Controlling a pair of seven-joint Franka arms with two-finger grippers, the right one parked.
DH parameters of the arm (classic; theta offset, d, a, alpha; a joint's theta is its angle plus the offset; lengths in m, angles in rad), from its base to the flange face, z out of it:
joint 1: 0 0.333 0 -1.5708
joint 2: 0 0 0 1.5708
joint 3: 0 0.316 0.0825 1.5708
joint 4: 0 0 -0.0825 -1.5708
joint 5: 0 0.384 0 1.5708
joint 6: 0 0 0.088 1.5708
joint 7: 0 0.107 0 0
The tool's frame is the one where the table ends.
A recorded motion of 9 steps. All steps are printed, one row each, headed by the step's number.
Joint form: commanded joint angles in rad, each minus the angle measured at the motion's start. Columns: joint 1, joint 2, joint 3, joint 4, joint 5, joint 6, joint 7.
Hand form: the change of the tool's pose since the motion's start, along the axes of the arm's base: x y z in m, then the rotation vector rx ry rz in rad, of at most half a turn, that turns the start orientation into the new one. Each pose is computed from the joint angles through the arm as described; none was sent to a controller.
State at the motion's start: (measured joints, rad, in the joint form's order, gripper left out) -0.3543 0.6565 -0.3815 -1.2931 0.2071 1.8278 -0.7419
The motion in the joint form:
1: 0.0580 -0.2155 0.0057 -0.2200 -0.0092 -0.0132 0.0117
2: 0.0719 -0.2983 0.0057 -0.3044 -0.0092 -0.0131 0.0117
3: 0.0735 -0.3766 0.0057 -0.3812 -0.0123 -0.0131 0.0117
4: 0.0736 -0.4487 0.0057 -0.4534 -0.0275 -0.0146 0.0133
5: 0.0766 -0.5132 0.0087 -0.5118 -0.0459 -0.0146 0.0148
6: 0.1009 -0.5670 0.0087 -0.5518 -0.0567 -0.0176 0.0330
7: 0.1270 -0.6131 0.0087 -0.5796 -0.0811 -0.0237 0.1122
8: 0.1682 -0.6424 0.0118 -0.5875 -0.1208 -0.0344 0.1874
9: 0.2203 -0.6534 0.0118 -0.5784 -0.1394 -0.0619 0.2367
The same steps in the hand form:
1: -0.0306 0.0469 0.0413 0.0663 -0.0171 0.0119
2: -0.0475 0.0607 0.0545 0.0923 -0.0295 0.0139
3: -0.0678 0.0683 0.0664 0.1137 -0.0422 0.0080
4: -0.0884 0.0750 0.0750 0.1268 -0.0439 0.0055
5: -0.1041 0.0837 0.0841 0.1314 -0.0482 0.0131
6: -0.1097 0.1002 0.0947 0.1345 -0.0561 0.0223
7: -0.1136 0.1154 0.1057 0.1213 -0.0507 -0.0216
8: -0.1088 0.1359 0.1162 0.0912 -0.0347 -0.0382
9: -0.0986 0.1610 0.1239 0.0812 -0.0152 -0.0281

